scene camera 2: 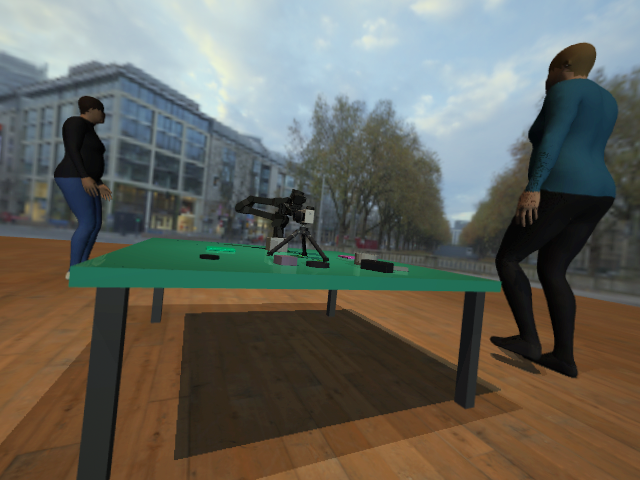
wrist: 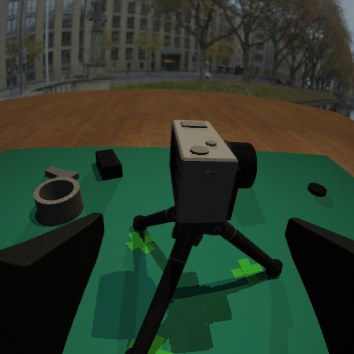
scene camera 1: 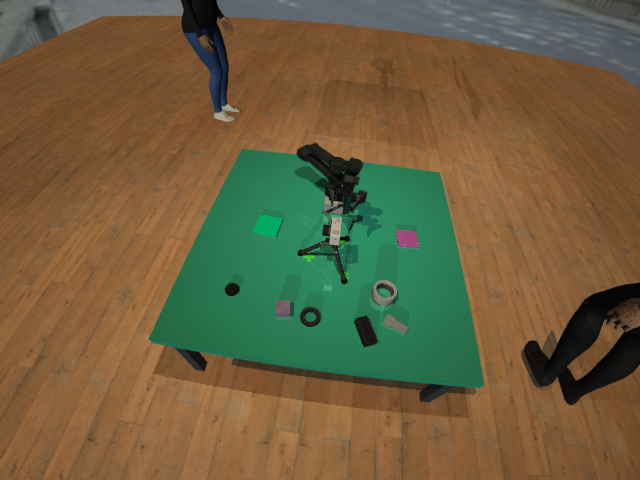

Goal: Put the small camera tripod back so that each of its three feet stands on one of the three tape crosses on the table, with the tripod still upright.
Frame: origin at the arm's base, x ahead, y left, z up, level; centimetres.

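Seen in the pictures: gripper, between the fingertips: [wrist: 199, 226] [scene camera 1: 342, 208]; arm's base, origin of its link: [scene camera 2: 278, 237] [scene camera 1: 335, 196].
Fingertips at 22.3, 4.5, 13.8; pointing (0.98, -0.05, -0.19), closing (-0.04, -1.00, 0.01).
Pixels of each thing's top centre, then the offset from my fingertips to it, as dx, dy, dz.
- grey ring, centre of its top: [wrist: 55, 188] [scene camera 1: 385, 290] [scene camera 2: 366, 254] +27.6, +23.0, -16.5
- black block, centre of its top: [wrist: 107, 156] [scene camera 2: 377, 261] [scene camera 1: 366, 329] +45.9, +16.4, -17.8
- grey piece, centre of its top: [wrist: 59, 171] [scene camera 1: 396, 323] +40.6, +28.6, -19.8
- black ring, centre of its top: [scene camera 2: 318, 262] [scene camera 1: 310, 316] +43.2, -6.0, -19.8
- pink cube, centre of its top: [scene camera 2: 285, 256] [scene camera 1: 283, 306] +42.0, -17.4, -18.5
- black disc, centre of its top: [wrist: 317, 187] [scene camera 2: 209, 255] [scene camera 1: 231, 288] +37.1, -41.0, -20.3
- magenta, centre of its top: [scene camera 1: 407, 238] -7.3, +34.6, -20.3
The tripod [scene camera 1: 338, 260] [scene camera 2: 303, 241] [wrist: 172, 280] stands upright near the table's middle, with a beige and grey camera [scene camera 1: 335, 227] [scene camera 2: 308, 215] [wrist: 206, 187] on top. Green tape crosses [scene camera 1: 309, 257] [wrist: 140, 242] lie by its feet. In the wrist view, the far left foot is just beyond its cross, the right foot is just right of its cross [wrist: 247, 269], and the near foot is at the left part of the near cross [wrist: 157, 345], partly cut off. My gripper [scene camera 1: 342, 207] [wrist: 199, 226] is open and empty, behind the camera, which shows between the spread fingers.
A grey ring [scene camera 1: 385, 302] [wrist: 60, 210], black block [scene camera 1: 365, 331] [wrist: 109, 164], grey piece [scene camera 1: 395, 324], black ring [scene camera 1: 302, 316], pink cube [scene camera 1: 282, 308] and black disc [scene camera 1: 232, 289] lie on the tripod's far side from the arm. Green [scene camera 1: 268, 225] and magenta [scene camera 1: 407, 238] squares flank it.
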